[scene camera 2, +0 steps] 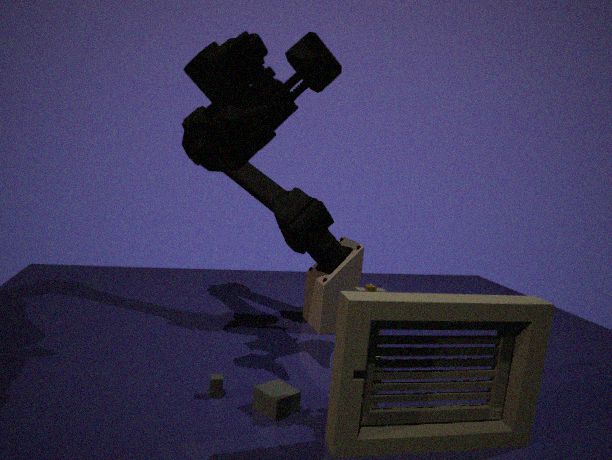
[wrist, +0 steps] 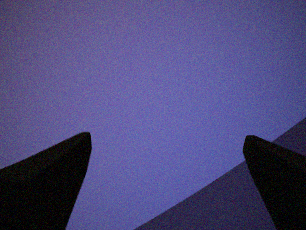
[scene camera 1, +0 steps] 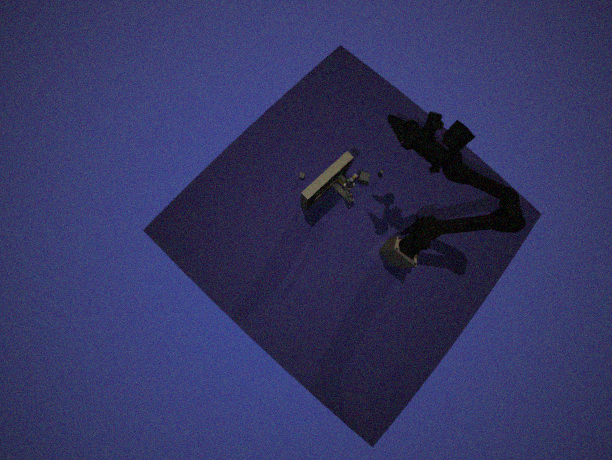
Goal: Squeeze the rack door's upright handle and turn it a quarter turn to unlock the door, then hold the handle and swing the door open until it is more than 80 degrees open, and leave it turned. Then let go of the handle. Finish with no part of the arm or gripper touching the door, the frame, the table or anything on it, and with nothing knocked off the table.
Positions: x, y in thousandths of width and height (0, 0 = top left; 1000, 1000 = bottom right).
Scene:
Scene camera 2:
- my gripper: 486, 182
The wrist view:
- my gripper: 554, 620
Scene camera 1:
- my gripper: 635, 253

